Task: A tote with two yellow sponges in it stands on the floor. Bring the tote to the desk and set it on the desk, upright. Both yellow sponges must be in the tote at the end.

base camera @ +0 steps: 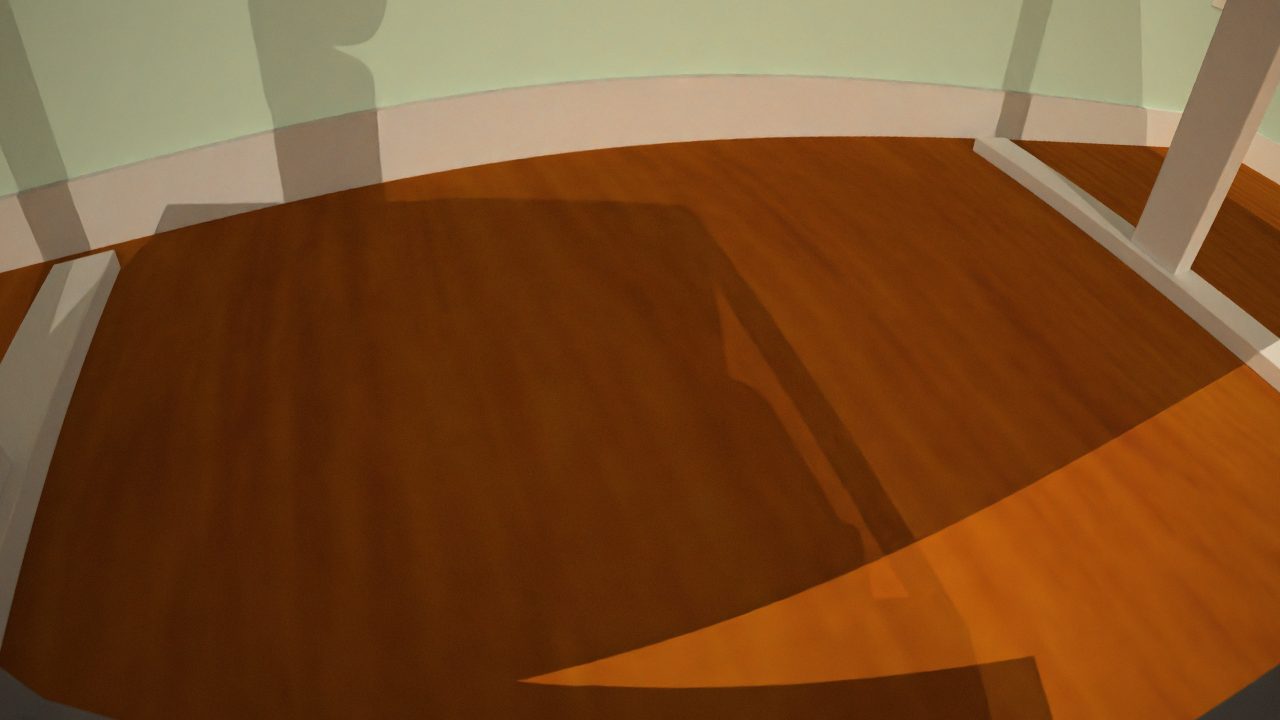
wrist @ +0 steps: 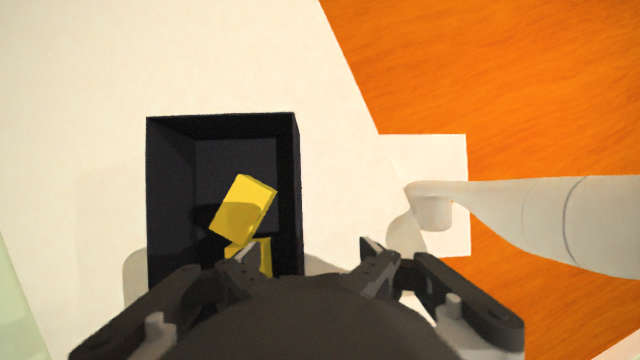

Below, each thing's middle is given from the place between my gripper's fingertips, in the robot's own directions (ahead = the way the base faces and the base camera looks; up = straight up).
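Scene:
I see the black tote [wrist: 191,161], which is 12 cm ahead of my hand, 1 cm to the right of it and 13 cm below it.

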